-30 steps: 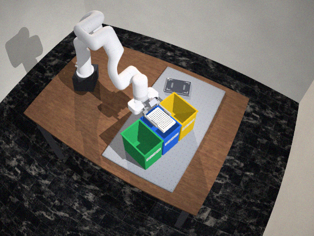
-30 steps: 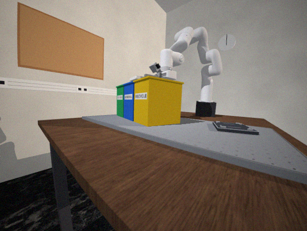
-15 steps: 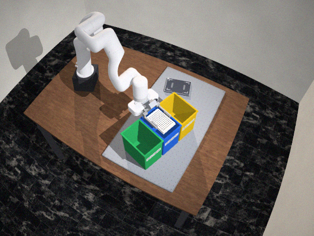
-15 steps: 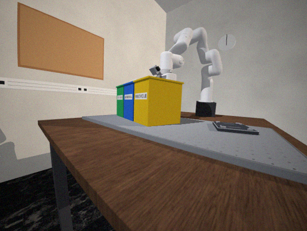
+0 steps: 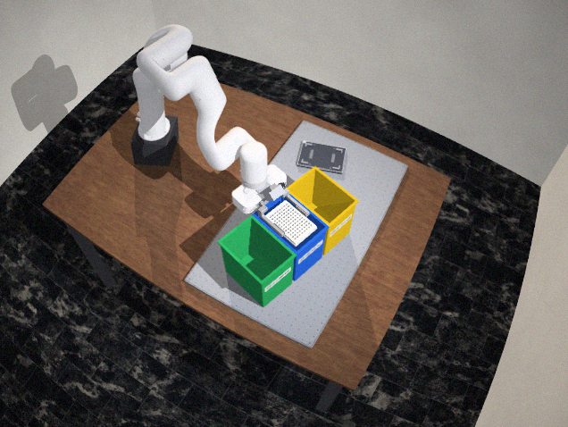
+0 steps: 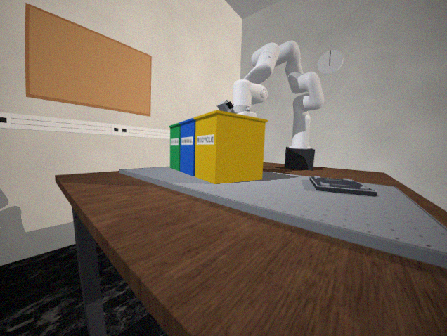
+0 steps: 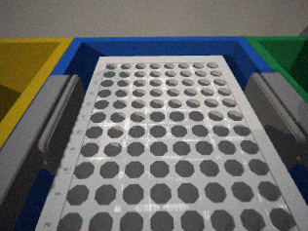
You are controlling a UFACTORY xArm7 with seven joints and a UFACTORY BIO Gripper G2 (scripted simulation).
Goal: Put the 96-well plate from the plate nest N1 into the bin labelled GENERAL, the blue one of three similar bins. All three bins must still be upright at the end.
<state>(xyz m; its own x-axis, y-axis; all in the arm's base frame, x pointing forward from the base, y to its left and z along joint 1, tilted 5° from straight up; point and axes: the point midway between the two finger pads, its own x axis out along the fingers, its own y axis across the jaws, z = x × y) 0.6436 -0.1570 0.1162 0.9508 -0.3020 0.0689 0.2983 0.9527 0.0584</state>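
The white 96-well plate is 1 cm below my hand. From my hand the other things lie so: blue general bin 9 cm below; then green bin 4 cm behind, 12 cm to the right, 9 cm below; then yellow recycle bin 4 cm ahead, 12 cm to the left, 9 cm below.
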